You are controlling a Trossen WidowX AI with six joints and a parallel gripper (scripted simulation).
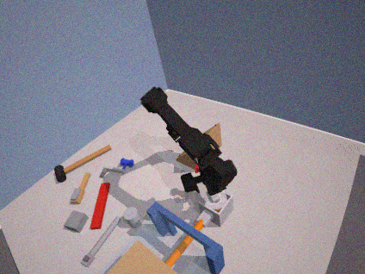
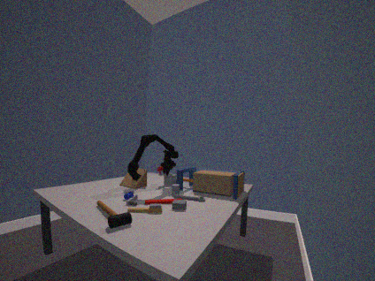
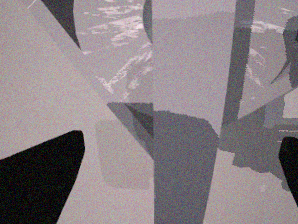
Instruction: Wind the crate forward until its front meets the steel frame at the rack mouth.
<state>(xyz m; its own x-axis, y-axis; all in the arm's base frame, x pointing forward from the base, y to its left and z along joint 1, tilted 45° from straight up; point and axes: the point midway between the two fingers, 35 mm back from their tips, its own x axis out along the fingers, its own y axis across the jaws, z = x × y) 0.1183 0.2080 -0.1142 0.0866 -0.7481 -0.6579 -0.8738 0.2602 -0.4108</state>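
Right now the winch handle is 10 mm behind my gripper tip, 10 mm to the right of it and 10 mm above it. Also, from my gripper tip: red knob (20 mm behind, 50 mm to the right, 40 mm above); then grey winch (10 mm ahead, 30 mm to the left, 60 mm below); then blue steel frame (180 mm ahead, 70 mm to the left, 10 mm above).
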